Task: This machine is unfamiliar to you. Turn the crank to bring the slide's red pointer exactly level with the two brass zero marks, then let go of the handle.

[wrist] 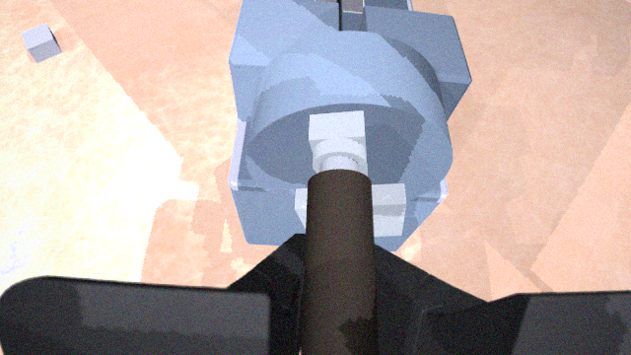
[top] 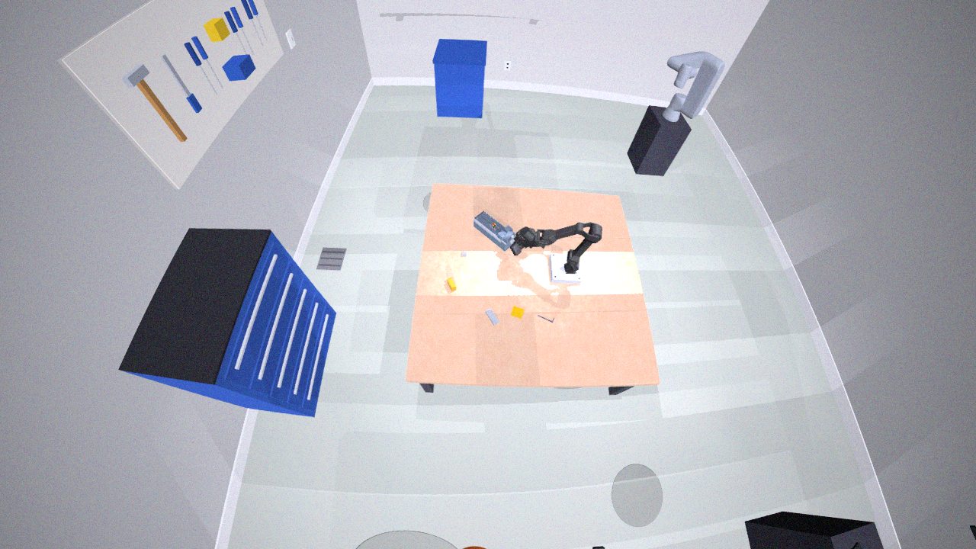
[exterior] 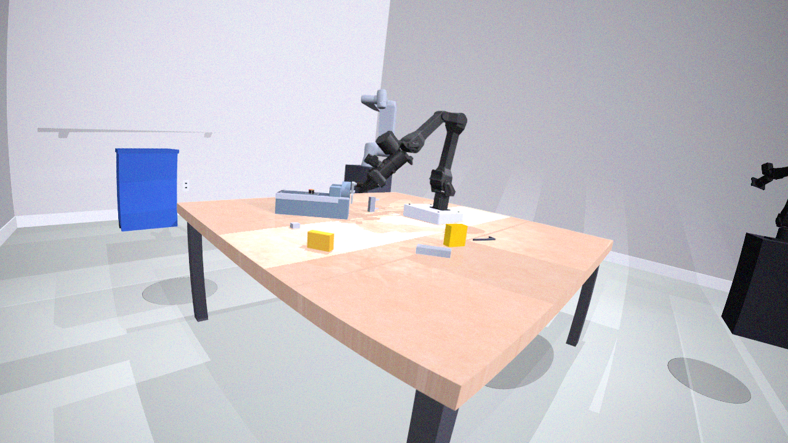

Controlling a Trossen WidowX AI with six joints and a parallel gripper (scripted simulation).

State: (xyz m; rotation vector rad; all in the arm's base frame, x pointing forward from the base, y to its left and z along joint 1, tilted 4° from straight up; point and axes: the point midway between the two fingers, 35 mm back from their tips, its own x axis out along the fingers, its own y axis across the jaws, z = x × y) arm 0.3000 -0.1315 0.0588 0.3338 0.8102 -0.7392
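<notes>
My gripper tip is 130 mm to the left of the red pointer, 110 mm short of it and 10 mm above it. Round my gripper tip: crank (10 mm above); then grey cube (290 mm ahead, 90 mm below, 30 mm to the left); then dark brown handle (30 mm above, 10 mm to the left, 10 mm behind).
</notes>
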